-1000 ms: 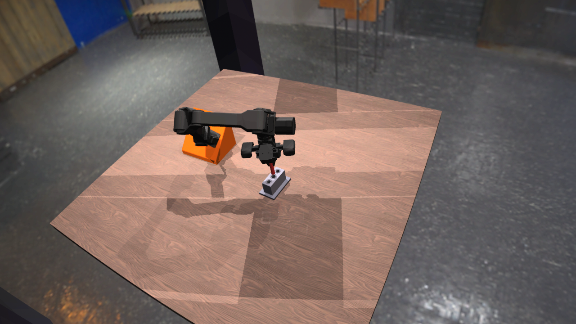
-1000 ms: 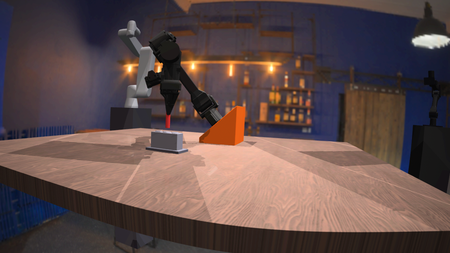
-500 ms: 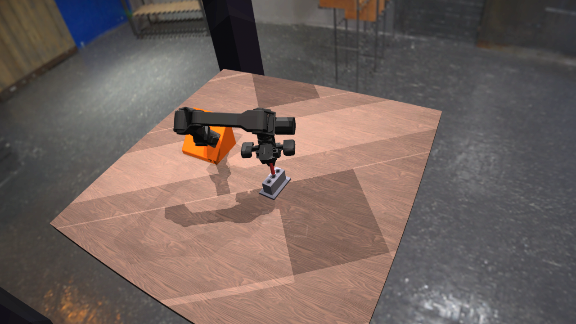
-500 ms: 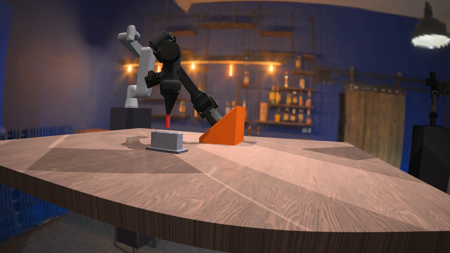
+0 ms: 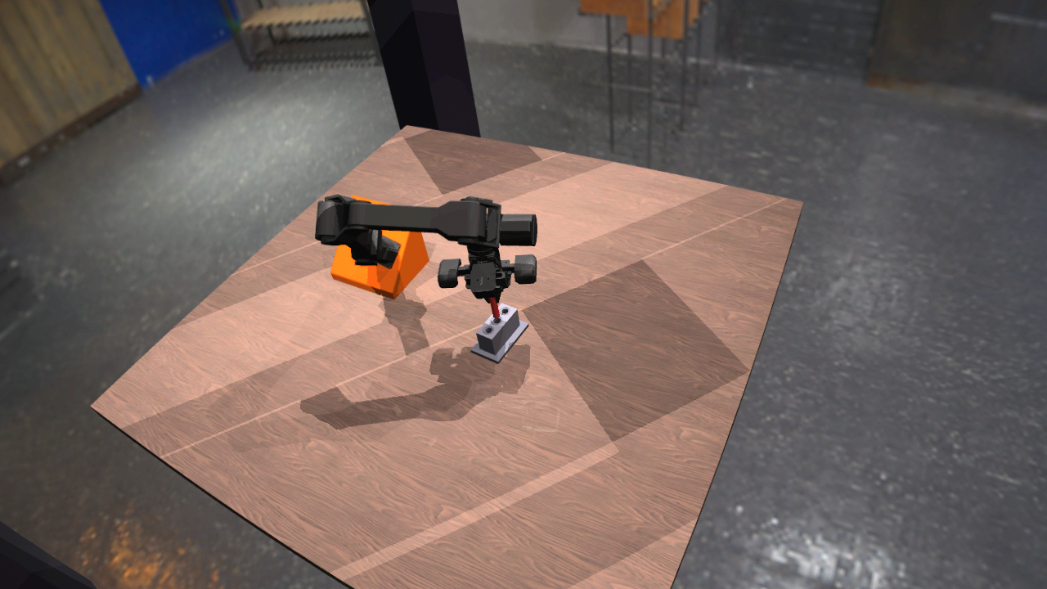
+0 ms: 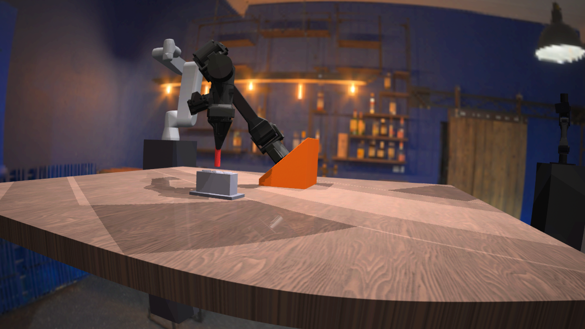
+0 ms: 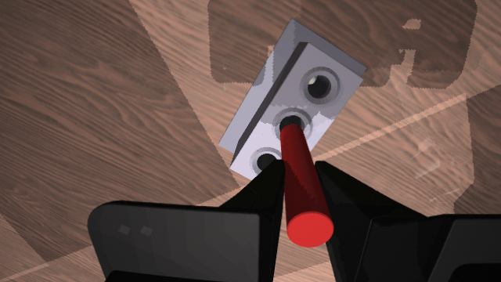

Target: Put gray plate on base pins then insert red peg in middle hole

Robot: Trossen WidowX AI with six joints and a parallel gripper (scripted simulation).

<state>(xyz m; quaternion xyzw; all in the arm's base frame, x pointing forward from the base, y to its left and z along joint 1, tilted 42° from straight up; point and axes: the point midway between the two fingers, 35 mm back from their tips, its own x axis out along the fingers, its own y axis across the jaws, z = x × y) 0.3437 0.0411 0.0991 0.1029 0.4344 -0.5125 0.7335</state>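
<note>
Now: gripper tip 7 cm above the gray plate. From my gripper tip the other things lie so: red peg: right at my gripper tip; then base: 10 cm below.
</note>
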